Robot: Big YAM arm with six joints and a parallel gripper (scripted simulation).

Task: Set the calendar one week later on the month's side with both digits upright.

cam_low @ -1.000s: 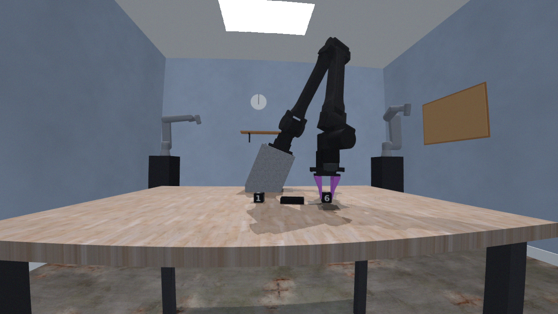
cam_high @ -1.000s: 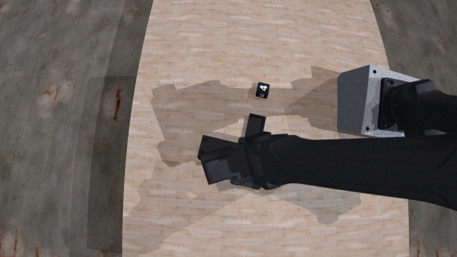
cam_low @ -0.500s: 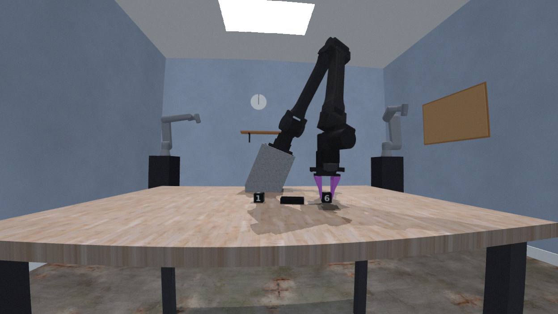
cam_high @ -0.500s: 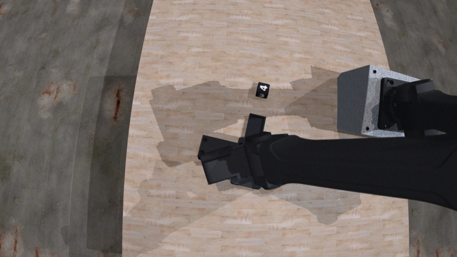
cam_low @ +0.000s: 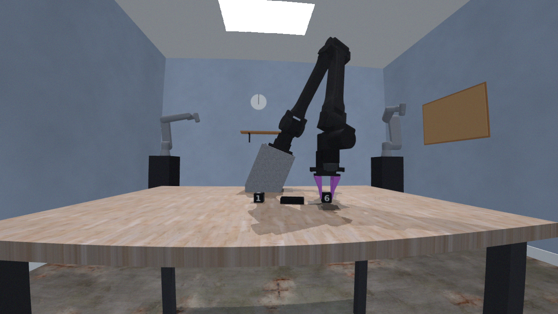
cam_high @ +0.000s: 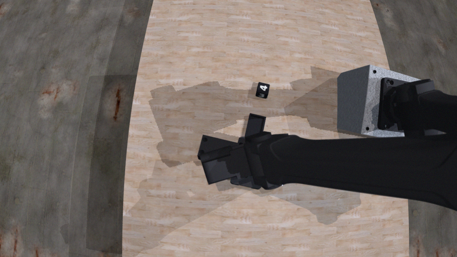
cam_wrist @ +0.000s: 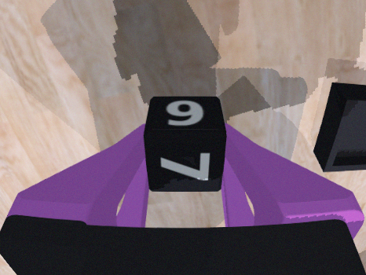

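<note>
Now: hand right at the black cube. The rest, counted from my hand: black tray: 110 mm to the right, 10 mm below, 10 mm behind.
</note>
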